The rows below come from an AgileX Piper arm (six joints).
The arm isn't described. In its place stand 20 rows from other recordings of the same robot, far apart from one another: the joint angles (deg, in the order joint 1, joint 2, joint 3, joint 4, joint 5, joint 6), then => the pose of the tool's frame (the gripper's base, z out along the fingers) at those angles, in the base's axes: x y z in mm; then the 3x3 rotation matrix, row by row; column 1 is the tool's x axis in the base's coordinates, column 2 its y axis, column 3 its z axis.
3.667, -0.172, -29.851, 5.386, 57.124, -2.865 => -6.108 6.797 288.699; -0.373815 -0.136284 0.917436; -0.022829 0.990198 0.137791; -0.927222 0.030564 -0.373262
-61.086, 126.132, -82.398, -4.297, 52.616, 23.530 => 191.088 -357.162 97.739; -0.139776 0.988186 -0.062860; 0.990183 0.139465 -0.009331; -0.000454 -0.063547 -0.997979
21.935, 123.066, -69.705, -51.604, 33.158, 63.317 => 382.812 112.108 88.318; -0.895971 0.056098 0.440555; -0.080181 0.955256 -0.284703; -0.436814 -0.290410 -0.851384
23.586, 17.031, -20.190, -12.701, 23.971, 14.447 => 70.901 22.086 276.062; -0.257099 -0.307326 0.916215; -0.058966 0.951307 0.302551; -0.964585 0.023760 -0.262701
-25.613, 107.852, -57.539, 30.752, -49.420, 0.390 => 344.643 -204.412 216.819; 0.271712 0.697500 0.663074; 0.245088 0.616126 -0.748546; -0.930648 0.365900 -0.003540
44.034, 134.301, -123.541, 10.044, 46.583, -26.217 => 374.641 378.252 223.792; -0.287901 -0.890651 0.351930; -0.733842 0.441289 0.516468; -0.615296 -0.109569 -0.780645
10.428, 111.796, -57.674, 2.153, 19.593, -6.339 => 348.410 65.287 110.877; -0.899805 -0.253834 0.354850; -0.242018 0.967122 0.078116; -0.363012 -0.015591 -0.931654
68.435, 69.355, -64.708, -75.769, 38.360, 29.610 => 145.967 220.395 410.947; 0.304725 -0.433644 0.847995; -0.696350 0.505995 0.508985; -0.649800 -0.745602 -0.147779
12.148, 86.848, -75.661, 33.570, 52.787, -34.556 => 307.228 107.125 335.947; -0.672780 -0.605477 0.425165; -0.346529 0.765623 0.541977; -0.653671 0.217299 -0.724911
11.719, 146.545, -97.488, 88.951, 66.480, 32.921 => 450.518 178.655 61.534; -0.245786 0.965750 0.083159; 0.301238 -0.005441 0.953534; 0.921328 0.259416 -0.289583
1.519, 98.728, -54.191, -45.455, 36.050, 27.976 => 322.111 -29.639 177.783; -0.927408 -0.042019 0.371684; -0.204481 0.889003 -0.409709; -0.313213 -0.455969 -0.833060
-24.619, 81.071, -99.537, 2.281, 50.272, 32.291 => 270.961 -121.100 486.983; -0.123138 0.553181 0.823910; 0.667252 0.660700 -0.343875; -0.734583 0.507412 -0.450468
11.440, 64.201, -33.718, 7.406, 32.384, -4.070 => 191.097 45.080 229.311; -0.836402 -0.202197 0.509459; -0.130287 0.976172 0.173532; -0.532407 0.078767 -0.842816
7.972, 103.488, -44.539, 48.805, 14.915, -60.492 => 302.600 60.173 118.628; -0.819420 -0.410028 0.400535; -0.331904 0.909125 0.251658; -0.467323 0.073274 -0.881045
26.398, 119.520, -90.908, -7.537, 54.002, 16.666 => 390.420 183.008 181.107; -0.943463 -0.226777 0.241764; -0.233339 0.972394 0.001530; -0.235437 -0.054969 -0.970334
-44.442, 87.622, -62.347, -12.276, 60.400, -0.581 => 191.742 -211.606 252.375; -0.781637 0.623670 -0.008884; 0.605590 0.755412 -0.250227; -0.149348 -0.200967 -0.968146
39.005, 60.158, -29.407, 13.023, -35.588, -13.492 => 176.478 127.577 312.331; 0.149078 -0.516586 0.843157; 0.057542 0.855773 0.514142; -0.987150 -0.028130 0.157303
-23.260, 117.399, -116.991, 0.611, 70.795, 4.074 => 412.999 -176.526 314.665; -0.809133 0.452727 0.374622; 0.428933 0.890784 -0.150067; -0.401647 0.039264 -0.914953
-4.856, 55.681, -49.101, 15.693, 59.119, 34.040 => 169.731 6.781 316.607; -0.660099 0.553250 0.508118; 0.712380 0.675639 0.189806; -0.238294 0.487264 -0.840113
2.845, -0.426, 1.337, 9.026, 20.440, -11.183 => 52.842 7.618 174.077; -0.272190 -0.115159 0.955328; -0.060913 0.992884 0.102331; -0.960314 -0.030338 -0.277268
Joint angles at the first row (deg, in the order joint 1, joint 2, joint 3, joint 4, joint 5, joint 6):
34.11 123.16 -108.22 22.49 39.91 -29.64
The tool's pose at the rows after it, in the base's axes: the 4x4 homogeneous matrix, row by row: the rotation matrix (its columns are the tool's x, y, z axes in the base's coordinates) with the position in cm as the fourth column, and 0 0 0 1 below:
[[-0.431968, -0.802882, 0.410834, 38.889], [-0.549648, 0.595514, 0.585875, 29.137], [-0.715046, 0.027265, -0.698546, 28.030], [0, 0, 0, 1]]
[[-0.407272, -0.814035, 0.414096, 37.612], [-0.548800, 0.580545, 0.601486, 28.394], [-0.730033, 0.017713, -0.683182, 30.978], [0, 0, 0, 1]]
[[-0.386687, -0.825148, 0.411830, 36.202], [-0.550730, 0.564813, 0.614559, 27.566], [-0.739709, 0.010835, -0.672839, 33.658], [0, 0, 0, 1]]
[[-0.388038, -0.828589, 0.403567, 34.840], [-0.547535, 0.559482, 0.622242, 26.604], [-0.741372, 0.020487, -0.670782, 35.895], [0, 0, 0, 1]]
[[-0.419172, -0.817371, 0.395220, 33.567], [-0.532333, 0.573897, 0.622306, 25.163], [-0.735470, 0.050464, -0.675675, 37.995], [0, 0, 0, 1]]
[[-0.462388, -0.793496, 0.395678, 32.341], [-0.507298, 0.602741, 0.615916, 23.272], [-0.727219, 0.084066, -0.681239, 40.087], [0, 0, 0, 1]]
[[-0.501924, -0.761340, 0.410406, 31.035], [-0.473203, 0.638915, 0.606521, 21.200], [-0.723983, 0.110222, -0.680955, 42.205], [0, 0, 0, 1]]
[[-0.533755, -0.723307, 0.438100, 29.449], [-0.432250, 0.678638, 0.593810, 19.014], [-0.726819, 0.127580, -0.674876, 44.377], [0, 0, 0, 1]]
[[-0.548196, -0.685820, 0.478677, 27.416], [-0.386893, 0.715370, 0.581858, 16.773], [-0.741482, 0.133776, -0.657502, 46.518], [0, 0, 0, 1]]
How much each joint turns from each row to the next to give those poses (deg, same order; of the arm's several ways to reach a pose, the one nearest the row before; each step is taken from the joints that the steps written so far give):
0.00 -3.61 -0.02 -0.18 2.23 0.00
0.00 -3.84 -0.02 -0.18 2.73 0.00
-0.01 -3.68 -0.04 -0.12 3.02 0.05
-0.20 -3.29 -0.03 -0.06 3.34 1.02
-0.85 -3.33 -0.03 -0.06 3.96 2.44
-1.47 -3.51 -0.03 -0.22 4.10 3.10
-1.71 -3.67 -0.07 -0.49 3.58 3.26
-1.74 -4.03 0.02 -0.86 3.13 3.35
-1.67 -4.75 0.71 -0.97 2.15 2.81

